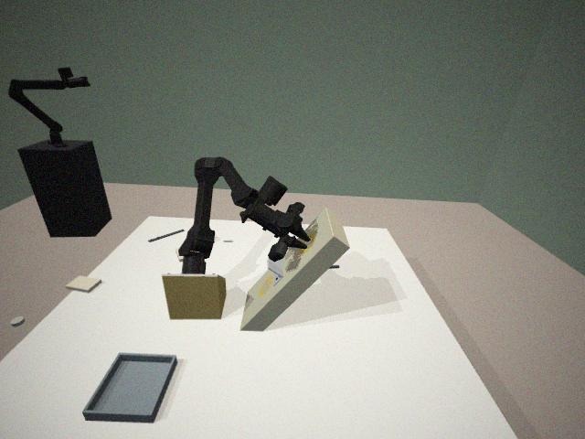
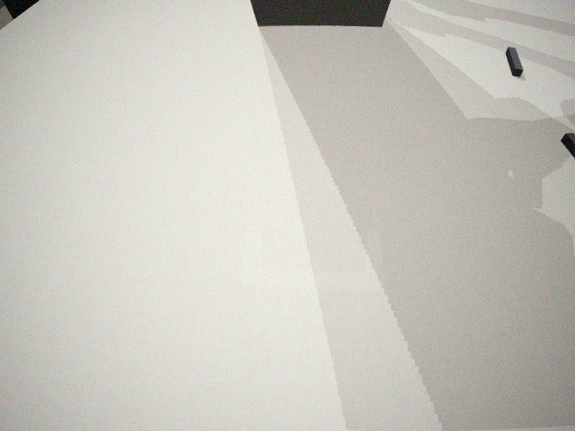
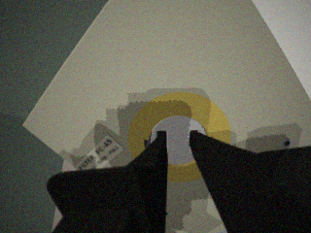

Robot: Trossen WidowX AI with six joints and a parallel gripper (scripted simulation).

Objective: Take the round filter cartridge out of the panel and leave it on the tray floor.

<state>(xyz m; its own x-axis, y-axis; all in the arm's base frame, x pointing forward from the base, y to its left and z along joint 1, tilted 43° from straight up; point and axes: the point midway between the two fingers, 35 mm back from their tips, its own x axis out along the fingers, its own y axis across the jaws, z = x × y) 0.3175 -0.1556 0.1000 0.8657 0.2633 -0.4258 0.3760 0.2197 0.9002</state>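
Right now the white round filter cartridge is 1 cm ahead of my gripper tip and 1 cm below it. The rest, counted from my gripper tip: small grey flap: 9 cm behind, 1 cm to the left, 9 cm below; then tray: 46 cm behind, 22 cm to the right, 26 cm below.
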